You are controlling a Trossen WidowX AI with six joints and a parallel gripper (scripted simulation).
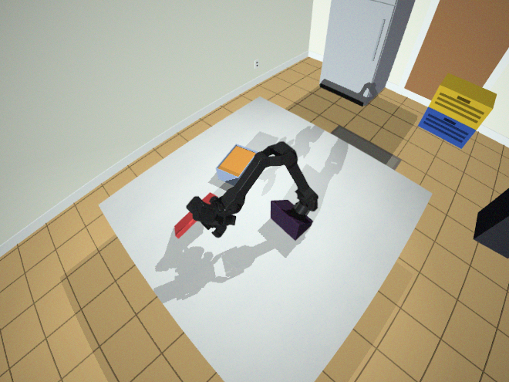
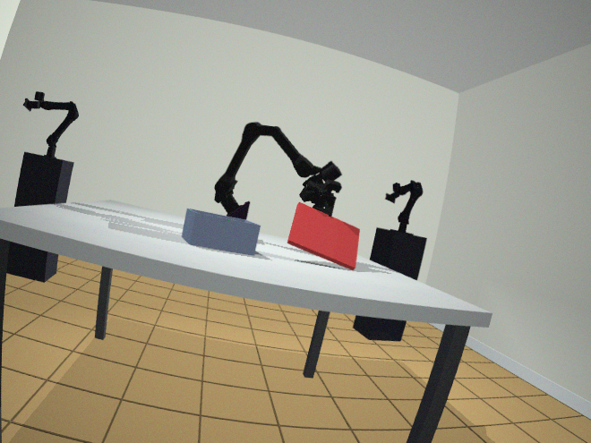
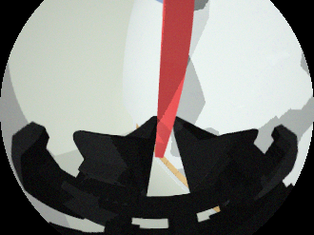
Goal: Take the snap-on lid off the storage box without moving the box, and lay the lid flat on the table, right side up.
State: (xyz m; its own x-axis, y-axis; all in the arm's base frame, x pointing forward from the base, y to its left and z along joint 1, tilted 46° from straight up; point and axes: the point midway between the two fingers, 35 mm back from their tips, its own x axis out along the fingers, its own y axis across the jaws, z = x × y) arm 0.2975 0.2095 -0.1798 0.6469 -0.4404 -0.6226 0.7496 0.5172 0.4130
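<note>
Right now the red lid is 60 mm below my gripper tip, 60 mm ahead of it and 20 mm to the right of it. Round my gripper tip: blue-grey storage box: 380 mm to the right, 110 mm below, 110 mm ahead.
</note>
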